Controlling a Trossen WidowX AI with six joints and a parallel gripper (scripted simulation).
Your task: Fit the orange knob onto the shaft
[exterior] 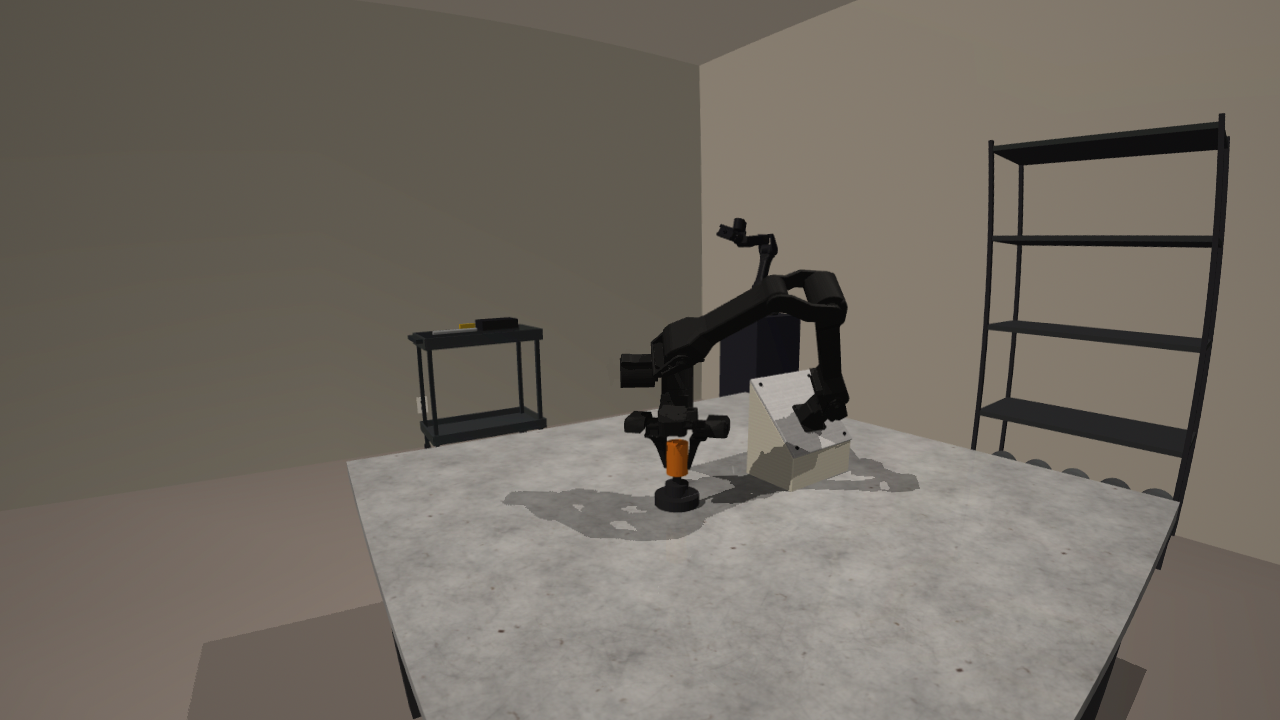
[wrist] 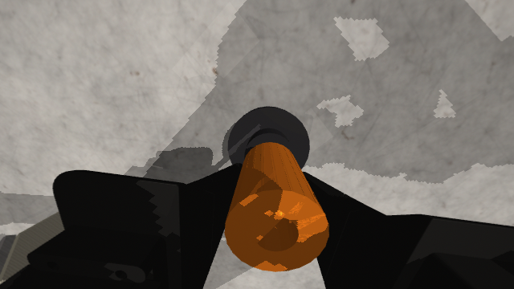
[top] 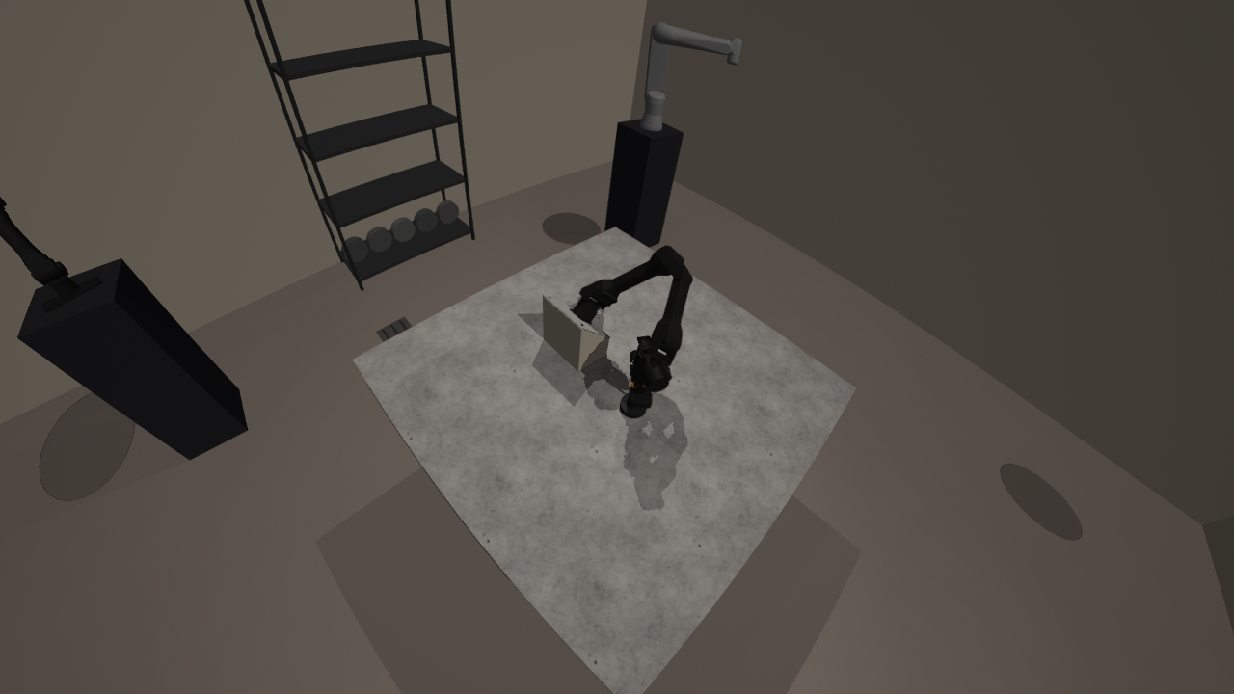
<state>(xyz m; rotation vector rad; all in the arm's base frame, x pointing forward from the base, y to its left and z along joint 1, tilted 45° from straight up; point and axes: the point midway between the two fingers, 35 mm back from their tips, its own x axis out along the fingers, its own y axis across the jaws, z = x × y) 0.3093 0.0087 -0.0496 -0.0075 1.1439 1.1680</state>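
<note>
Now: gripper tip 2 cm below the orange knob. The rest, counted from my gripper tip: dark round pedestal (4 cm below).
</note>
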